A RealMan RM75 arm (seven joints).
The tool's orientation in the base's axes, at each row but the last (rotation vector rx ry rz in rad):
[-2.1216 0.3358 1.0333]
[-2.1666 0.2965 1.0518]
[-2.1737 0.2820 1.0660]
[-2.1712 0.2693 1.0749]
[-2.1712 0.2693 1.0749]
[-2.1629 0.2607 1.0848]
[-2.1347 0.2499 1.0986]
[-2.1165 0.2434 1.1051]
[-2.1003 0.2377 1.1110]
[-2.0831 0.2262 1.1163]
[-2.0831 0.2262 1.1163]
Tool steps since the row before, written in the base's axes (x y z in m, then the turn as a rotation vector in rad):
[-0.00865 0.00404 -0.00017 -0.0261 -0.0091 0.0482]
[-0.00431 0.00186 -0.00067 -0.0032 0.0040 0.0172]
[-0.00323 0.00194 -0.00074 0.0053 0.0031 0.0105]
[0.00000 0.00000 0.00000 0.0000 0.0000 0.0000]
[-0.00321 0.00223 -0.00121 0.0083 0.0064 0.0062]
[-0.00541 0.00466 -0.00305 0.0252 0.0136 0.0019]
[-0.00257 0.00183 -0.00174 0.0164 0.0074 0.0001]
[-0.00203 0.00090 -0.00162 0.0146 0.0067 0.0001]
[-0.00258 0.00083 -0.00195 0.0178 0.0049 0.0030]
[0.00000 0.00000 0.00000 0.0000 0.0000 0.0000]
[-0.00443 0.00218 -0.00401 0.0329 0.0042 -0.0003]
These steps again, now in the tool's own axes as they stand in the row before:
[-0.00509 0.00174 0.00789 -0.0543 -0.0047 -0.0110]
[-0.00209 0.00102 0.00413 -0.0148 -0.0099 -0.0027]
[-0.00130 0.00043 0.00359 -0.0043 -0.0099 -0.0056]
[0.00000 0.00000 0.00000 0.0000 0.0000 0.0000]
[-0.00087 0.00041 0.00398 0.0013 -0.0116 -0.0035]
[-0.00050 0.00053 0.00773 0.0161 -0.0225 -0.0076]
[0.00001 0.00074 0.00353 0.0111 -0.0130 -0.0055]
[0.00015 0.00113 0.00250 0.0099 -0.0117 -0.0048]
[0.00008 0.00164 0.00291 0.0093 -0.0134 -0.0091]
[0.00000 0.00000 0.00000 0.0000 0.0000 0.0000]
[0.00083 0.00268 0.00571 0.0209 -0.0183 -0.0182]

